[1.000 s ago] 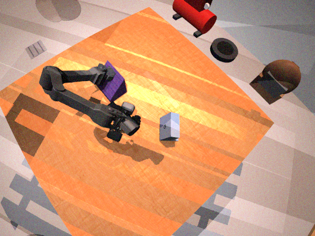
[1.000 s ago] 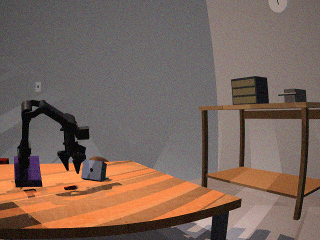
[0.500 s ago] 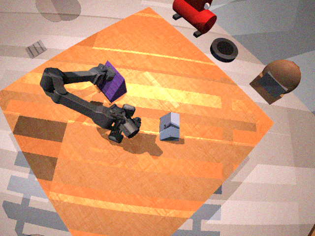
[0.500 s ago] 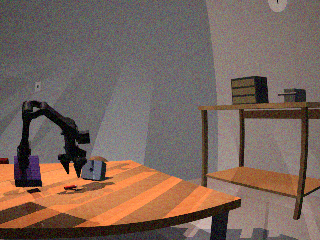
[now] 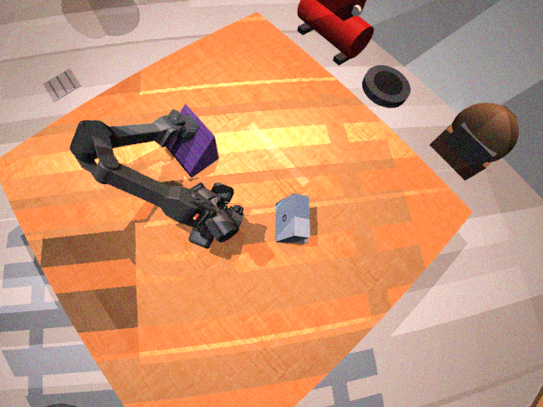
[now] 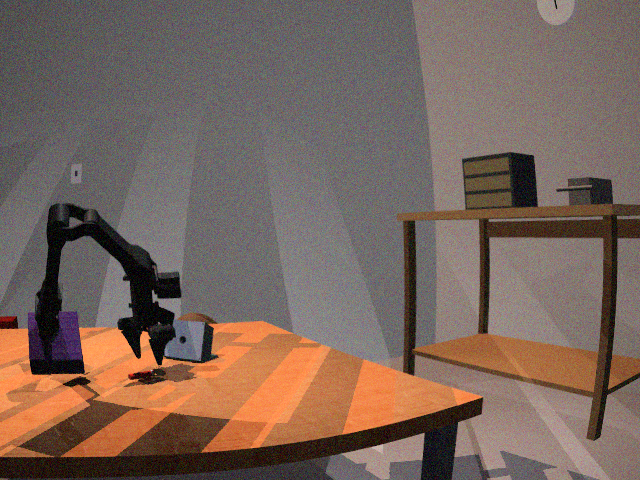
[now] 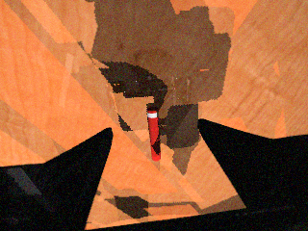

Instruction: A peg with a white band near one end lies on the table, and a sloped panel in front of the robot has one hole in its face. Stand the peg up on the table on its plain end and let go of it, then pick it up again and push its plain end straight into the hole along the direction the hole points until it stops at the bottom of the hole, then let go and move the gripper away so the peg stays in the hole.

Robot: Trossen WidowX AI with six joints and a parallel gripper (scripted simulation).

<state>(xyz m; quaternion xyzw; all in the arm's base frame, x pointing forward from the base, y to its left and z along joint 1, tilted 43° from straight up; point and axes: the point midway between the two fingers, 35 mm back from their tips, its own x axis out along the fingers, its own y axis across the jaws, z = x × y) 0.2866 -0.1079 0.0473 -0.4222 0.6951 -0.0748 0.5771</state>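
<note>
Now: gripper tip 3 cm above the dark red peg, 1 cm to the left of it and 1 cm past it. Also, from my gripper tip: grey-blue sloped panel: 19 cm to the left, 14 cm ahead, 1 cm above.
</note>
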